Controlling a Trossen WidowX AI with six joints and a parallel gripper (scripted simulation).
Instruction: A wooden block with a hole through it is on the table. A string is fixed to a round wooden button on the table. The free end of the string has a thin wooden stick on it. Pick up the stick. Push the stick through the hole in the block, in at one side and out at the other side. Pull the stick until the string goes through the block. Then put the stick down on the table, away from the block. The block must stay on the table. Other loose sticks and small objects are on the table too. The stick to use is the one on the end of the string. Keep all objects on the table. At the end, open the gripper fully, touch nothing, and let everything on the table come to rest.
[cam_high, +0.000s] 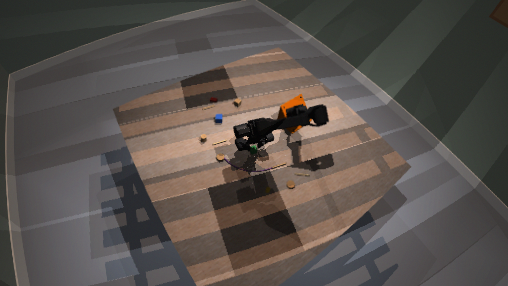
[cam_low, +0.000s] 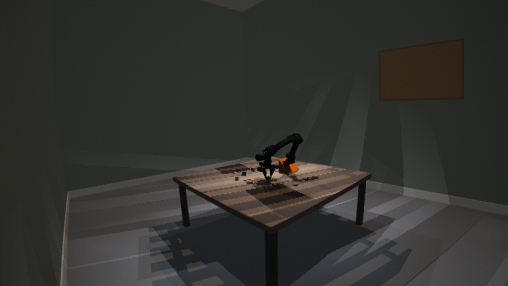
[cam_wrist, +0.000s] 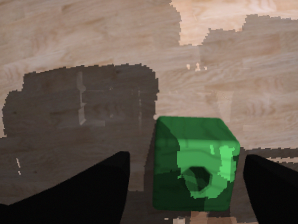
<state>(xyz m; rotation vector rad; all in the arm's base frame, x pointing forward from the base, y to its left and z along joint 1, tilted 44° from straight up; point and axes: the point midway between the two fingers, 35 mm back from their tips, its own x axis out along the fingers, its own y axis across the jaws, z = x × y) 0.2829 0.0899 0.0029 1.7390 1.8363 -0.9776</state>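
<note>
Right now my gripper tip is 5 cm past the thin wooden stick, 14 cm to the right of it and 2 cm above it. The rest, counted from my gripper tip: green wooden block: right at my gripper tip; round wooden button: 16 cm ahead, 5 cm to the right, 1 cm below; cylinder: 19 cm ahead, 19 cm to the right.
</note>
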